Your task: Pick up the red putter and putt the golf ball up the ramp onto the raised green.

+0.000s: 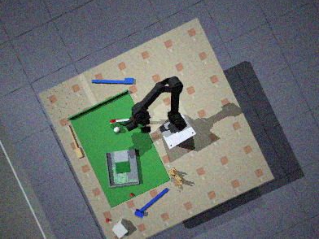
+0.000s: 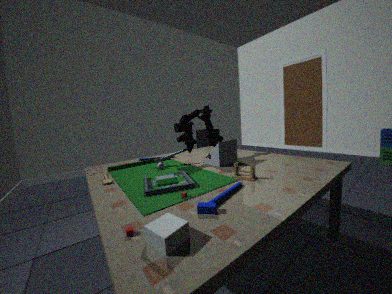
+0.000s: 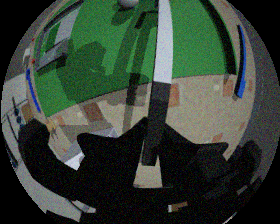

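Right now my gripper tip is 110 mm short of the red putter and 50 mm to the left of it. The rest, counted from my gripper tip: white cube (590 mm ahead, 570 mm to the left, 50 mm below); then white golf ball (230 mm ahead, 50 mm below, 40 mm to the right); then green mat (300 mm ahead, 80 mm to the left, 80 mm below).
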